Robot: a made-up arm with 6 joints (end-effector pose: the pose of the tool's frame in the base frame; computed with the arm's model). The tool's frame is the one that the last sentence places. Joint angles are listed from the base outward.
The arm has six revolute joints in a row. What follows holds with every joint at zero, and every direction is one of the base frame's.
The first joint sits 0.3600 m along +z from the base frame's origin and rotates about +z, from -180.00 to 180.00 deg.
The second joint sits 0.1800 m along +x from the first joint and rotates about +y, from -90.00 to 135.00 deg.
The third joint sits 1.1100 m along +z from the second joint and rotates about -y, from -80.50 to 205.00 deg.
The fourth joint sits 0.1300 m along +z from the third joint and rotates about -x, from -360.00 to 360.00 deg.
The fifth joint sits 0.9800 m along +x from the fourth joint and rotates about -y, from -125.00 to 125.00 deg.
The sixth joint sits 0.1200 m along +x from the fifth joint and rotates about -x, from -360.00 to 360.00 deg.
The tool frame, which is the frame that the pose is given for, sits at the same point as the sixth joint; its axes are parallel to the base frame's.
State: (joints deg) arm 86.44 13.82 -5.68 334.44 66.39 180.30
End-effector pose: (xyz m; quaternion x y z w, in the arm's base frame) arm 0.1399 1.4849 1.3107 -0.7562 -0.5024 -0.1732 0.3817
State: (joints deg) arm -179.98 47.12 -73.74 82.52 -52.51 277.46
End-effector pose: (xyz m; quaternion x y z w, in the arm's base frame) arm -0.5542 0.0942 0.1510 -0.8083 -0.3815 0.3926 0.2165
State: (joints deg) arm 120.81 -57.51 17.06 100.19 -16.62 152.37
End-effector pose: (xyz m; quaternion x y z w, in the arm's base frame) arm 0.3343 -0.4947 2.0480 -0.7307 -0.3592 -0.5504 0.1850
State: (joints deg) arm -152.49 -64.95 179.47 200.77 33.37 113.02
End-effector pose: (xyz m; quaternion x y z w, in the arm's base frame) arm 1.0805 0.5891 -0.1738 -0.8388 -0.1724 0.3869 0.3419
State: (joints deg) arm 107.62 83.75 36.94 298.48 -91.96 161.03
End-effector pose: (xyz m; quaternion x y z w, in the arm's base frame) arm -0.7072 1.8785 -0.1808 0.0809 0.2141 -0.9037 0.3619
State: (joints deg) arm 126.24 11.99 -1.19 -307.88 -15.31 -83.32
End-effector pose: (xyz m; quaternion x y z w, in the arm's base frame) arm -0.8682 1.2268 1.3036 -0.0292 0.2958 0.7715 0.5626
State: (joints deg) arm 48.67 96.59 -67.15 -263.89 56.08 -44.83
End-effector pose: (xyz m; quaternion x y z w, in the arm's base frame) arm 0.1310 0.2989 -0.1752 0.0350 0.8559 0.5121 0.0627
